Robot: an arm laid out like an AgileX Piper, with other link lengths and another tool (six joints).
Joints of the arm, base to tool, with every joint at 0 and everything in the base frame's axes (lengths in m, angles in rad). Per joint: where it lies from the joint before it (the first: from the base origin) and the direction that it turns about. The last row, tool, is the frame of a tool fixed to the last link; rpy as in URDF.
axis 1: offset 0.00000 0.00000 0.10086 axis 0 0 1
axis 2: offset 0.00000 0.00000 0.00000 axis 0 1 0
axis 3: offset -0.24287 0.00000 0.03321 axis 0 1 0
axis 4: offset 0.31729 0.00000 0.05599 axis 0.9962 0 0.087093
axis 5: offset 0.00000 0.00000 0.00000 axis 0 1 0
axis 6: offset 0.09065 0.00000 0.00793 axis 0.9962 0 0.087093
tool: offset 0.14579 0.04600 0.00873 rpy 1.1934 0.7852 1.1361
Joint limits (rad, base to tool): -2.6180..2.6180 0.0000..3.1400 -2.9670..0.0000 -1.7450..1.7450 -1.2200..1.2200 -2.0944..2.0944
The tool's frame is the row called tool.
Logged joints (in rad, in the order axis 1, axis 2, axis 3, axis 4, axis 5, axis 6), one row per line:
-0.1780 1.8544 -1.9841 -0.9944 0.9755 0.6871
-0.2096 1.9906 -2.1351 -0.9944 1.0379 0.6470
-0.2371 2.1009 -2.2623 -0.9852 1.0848 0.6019
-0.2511 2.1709 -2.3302 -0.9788 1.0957 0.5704
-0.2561 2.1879 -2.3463 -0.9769 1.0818 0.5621
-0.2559 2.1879 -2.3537 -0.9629 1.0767 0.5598
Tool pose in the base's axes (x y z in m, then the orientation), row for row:
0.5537 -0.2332 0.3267 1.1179 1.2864 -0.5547
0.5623 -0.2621 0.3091 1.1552 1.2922 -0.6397
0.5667 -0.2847 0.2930 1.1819 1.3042 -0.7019
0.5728 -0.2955 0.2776 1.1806 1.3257 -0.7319
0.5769 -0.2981 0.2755 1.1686 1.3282 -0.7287
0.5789 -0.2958 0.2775 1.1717 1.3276 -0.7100
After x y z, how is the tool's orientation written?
As a rotation vector, in radians.
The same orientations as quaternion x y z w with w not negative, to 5 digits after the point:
0.48709 0.56050 -0.24169 0.62463
0.49888 0.55805 -0.27626 0.60281
0.50643 0.55883 -0.30075 0.58377
0.50370 0.56561 -0.31227 0.57346
0.49917 0.56734 -0.31126 0.57626
0.50096 0.56762 -0.30356 0.57853

